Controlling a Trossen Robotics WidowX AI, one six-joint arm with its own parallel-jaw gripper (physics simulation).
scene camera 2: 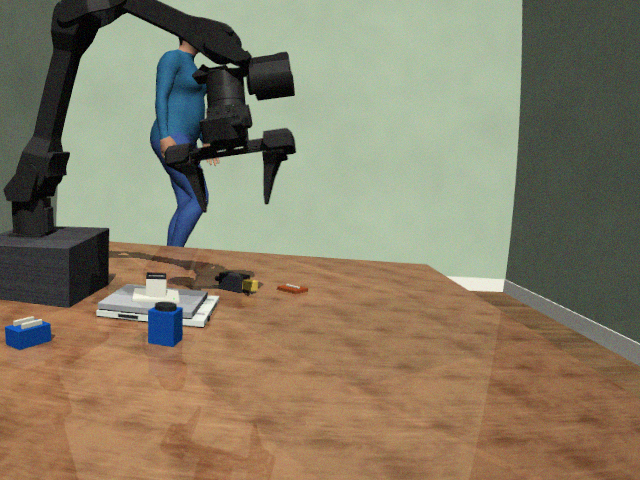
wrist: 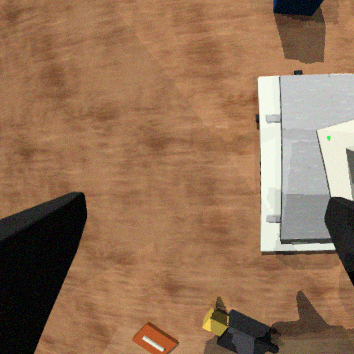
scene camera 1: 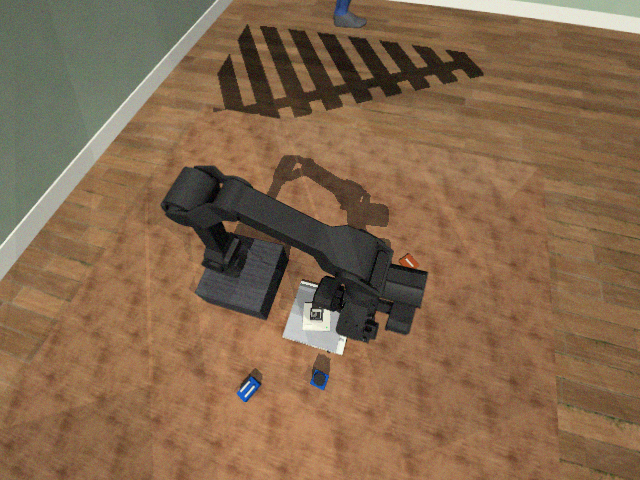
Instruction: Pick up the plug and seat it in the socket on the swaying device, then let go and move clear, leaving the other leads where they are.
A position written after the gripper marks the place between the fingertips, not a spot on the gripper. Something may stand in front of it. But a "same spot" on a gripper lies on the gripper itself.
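Scene:
The gripper is visible in scene camera 1, in scene camera 2 and in the wrist view [209,207]. On the gripper, [scene camera 1: 337,309] and [scene camera 2: 194,174] are the same spot. On a device, [scene camera 1: 301,322] and [scene camera 2: 130,298] are the same spot.

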